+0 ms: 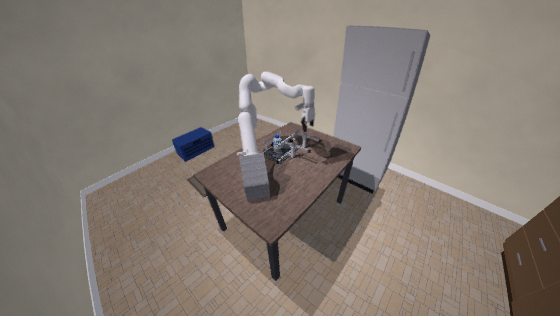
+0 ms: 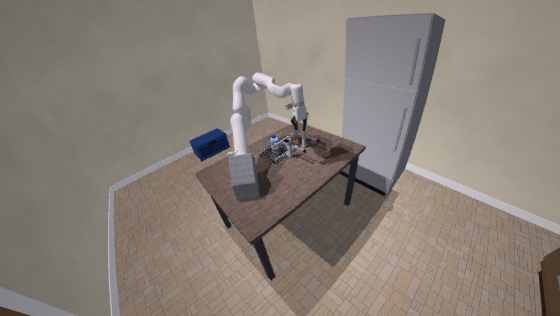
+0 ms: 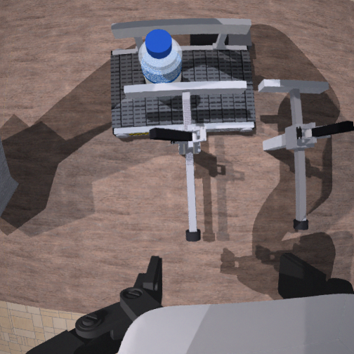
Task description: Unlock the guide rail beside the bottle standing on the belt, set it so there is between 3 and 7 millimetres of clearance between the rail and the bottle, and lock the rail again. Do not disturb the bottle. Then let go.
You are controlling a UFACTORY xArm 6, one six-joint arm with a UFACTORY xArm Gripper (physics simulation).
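Pixels of known places: gripper, fingertip midpoint: (image 1: 308,128) (image 2: 300,127); arm's base, origin of the base link: (image 1: 251,157) (image 2: 242,157).
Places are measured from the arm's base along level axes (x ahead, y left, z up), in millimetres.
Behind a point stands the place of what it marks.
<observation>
The bottle (image 1: 277,143) @(z -77, x 310, y 132 mm) (image 2: 273,141) @(z -60, x 310, y 137 mm) (image 3: 161,62) with its blue cap stands upright on the dark belt (image 3: 220,67). The guide rail (image 3: 215,88) runs along the bottle's near side; the width of the gap between them cannot be told. Its rod (image 3: 191,195) passes through a clamp whose black lever (image 3: 170,134) points left, roughly square to the rod. Whether it is locked cannot be told. My gripper (image 1: 308,124) @(z 97, x 435, y -72 mm) (image 2: 300,125) @(z 97, x 435, y -72 mm) (image 3: 221,275) is open and empty, above the table on the near side of the rod's black end cap (image 3: 193,235).
A second, shorter rail (image 3: 285,86) stands right of the belt, with its own rod (image 3: 300,187) and a black lever (image 3: 332,129) pointing right. A fixed-looking rail (image 3: 195,28) runs along the belt's far side. The wooden table (image 1: 300,187) @(z -202, x 202, y -258 mm) (image 2: 295,187) @(z -202, x 227, y -273 mm) carries everything.
</observation>
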